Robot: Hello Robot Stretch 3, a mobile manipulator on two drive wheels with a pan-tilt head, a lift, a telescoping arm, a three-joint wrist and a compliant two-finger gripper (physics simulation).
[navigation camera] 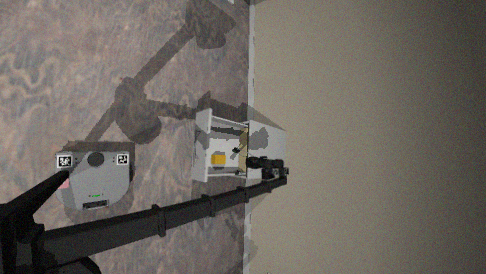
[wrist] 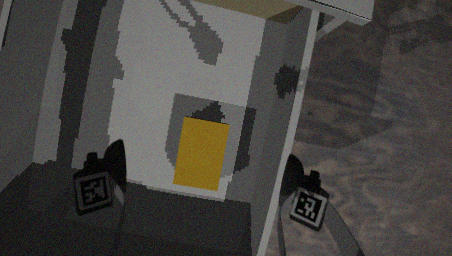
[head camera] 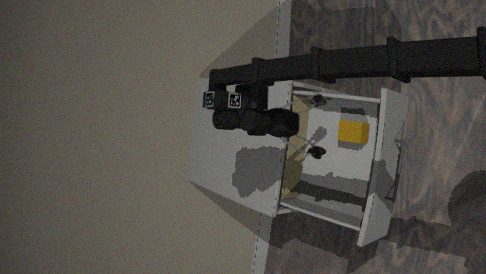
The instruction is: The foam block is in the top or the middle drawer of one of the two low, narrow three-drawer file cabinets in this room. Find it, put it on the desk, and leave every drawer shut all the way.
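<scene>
The foam block (head camera: 353, 131) (navigation camera: 218, 159) (wrist: 201, 154), an orange-yellow box, lies on the floor of a pulled-out drawer (head camera: 375, 222) (navigation camera: 201, 150) (wrist: 291, 135), near its front panel and nearer one side wall. The drawer belongs to a low white file cabinet (head camera: 215, 140) (navigation camera: 277, 145); which level it is I cannot tell. My gripper (head camera: 318, 126) (navigation camera: 237, 161) (wrist: 205, 166) is open and empty above the drawer, fingers apart, not touching the block. In the wrist view the block shows between the fingertips, and the right finger overlaps the drawer's side rim. The desk does not show.
My telescoping arm (head camera: 350, 60) (navigation camera: 180, 212) runs above the floor along one side of the drawer to the wrist over the cabinet. A wall (head camera: 100, 125) (navigation camera: 375, 125) stands behind the cabinet. My base (navigation camera: 95, 175) is on the wood-patterned floor in front of the drawer.
</scene>
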